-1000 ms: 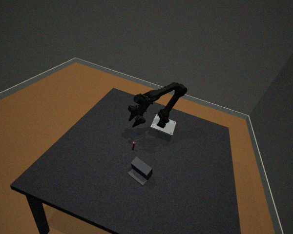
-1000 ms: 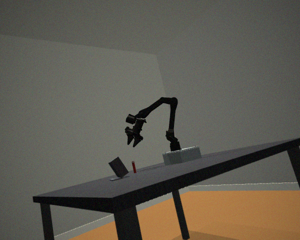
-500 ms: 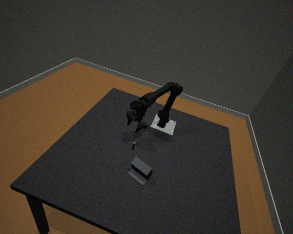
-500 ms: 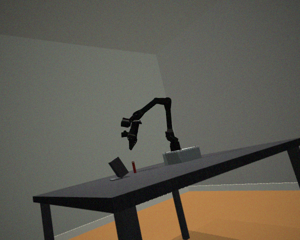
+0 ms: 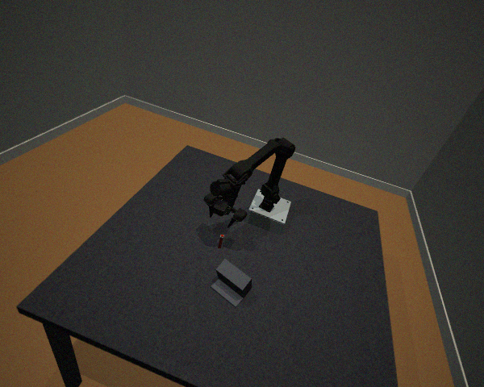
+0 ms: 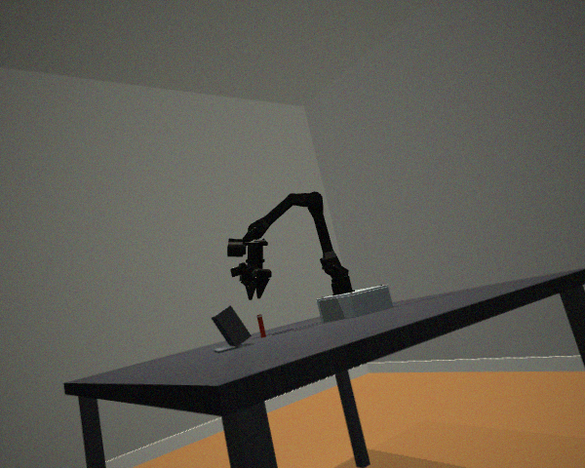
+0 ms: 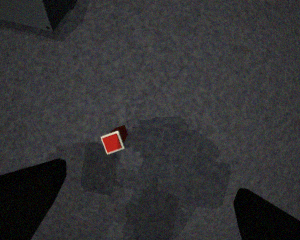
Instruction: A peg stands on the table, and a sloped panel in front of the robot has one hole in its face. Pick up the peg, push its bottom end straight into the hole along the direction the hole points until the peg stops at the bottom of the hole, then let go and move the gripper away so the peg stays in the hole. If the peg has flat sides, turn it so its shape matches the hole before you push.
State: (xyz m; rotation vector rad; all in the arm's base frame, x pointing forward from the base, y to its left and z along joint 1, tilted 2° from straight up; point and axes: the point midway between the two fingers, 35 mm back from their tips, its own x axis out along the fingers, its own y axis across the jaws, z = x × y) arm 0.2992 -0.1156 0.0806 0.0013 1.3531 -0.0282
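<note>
The red square peg is 8 cm below my gripper tip, 3 cm to the left of it and 1 cm ahead of it. From my gripper tip the other things lie so: flat foot plate (19 cm ahead, 17 cm to the left, 14 cm below); sloped panel (18 cm to the left, 16 cm ahead, 7 cm below).
</note>
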